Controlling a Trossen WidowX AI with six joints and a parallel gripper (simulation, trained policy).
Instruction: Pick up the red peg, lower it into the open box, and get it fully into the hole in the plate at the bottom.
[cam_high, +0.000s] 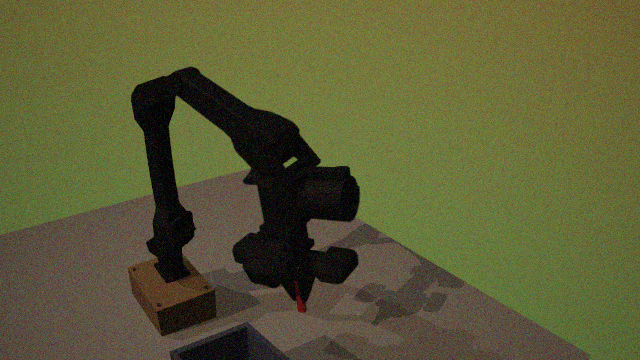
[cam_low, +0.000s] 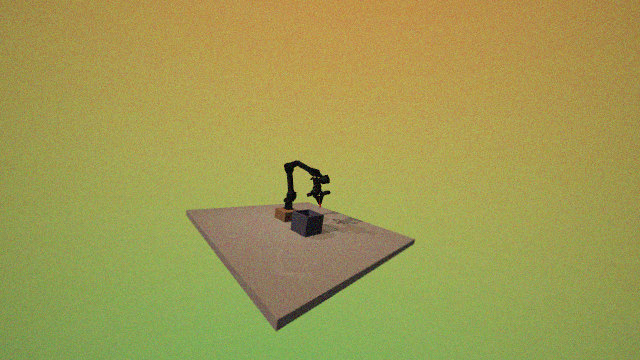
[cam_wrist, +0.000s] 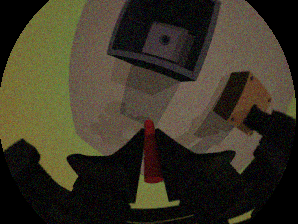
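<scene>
Now: gripper tip 160 mm to the left of the grey plate, 130 mm above it and 50 mm short of it. Round my gripper tip: red peg 20 mm above, 10 mm behind.
</scene>
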